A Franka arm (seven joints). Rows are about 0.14 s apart.
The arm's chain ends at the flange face. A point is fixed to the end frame.
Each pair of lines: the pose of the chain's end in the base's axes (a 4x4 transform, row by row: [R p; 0 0 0 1], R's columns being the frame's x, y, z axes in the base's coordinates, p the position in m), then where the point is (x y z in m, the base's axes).
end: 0.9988, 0.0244, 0.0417, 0.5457; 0.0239, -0.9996, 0.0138, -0.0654; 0.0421, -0.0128, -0.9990, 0.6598; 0, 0, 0, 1
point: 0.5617 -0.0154 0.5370
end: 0.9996, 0.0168, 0.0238, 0.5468; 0.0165, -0.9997, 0.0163, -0.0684; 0.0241, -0.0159, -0.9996, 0.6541; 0, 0, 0, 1
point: 0.5609 -0.0182 0.5312
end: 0.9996, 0.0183, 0.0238, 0.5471; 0.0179, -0.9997, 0.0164, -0.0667; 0.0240, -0.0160, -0.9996, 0.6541; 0, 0, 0, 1
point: 0.5612 -0.0165 0.5312
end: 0.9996, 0.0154, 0.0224, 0.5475; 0.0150, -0.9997, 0.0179, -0.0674; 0.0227, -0.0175, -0.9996, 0.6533; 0, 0, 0, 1
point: 0.5615 -0.0170 0.5305
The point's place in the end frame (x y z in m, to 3 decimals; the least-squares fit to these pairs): 0.012 -0.048 0.124
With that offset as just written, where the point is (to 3 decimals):
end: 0.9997, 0.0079, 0.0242, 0.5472; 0.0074, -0.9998, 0.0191, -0.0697; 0.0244, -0.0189, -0.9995, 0.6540; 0, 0, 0, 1
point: 0.562 -0.019 0.531
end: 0.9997, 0.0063, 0.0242, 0.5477; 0.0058, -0.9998, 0.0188, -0.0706; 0.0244, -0.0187, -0.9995, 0.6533; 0, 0, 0, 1
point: 0.562 -0.020 0.531
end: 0.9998, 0.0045, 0.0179, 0.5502; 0.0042, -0.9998, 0.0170, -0.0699; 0.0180, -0.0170, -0.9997, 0.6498; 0, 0, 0, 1
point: 0.564 -0.020 0.527
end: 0.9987, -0.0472, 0.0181, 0.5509; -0.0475, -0.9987, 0.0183, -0.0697; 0.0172, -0.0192, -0.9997, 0.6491; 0, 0, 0, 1
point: 0.567 -0.020 0.526
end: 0.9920, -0.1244, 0.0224, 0.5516; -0.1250, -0.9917, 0.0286, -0.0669; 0.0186, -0.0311, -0.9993, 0.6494; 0, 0, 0, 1
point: 0.572 -0.017 0.527
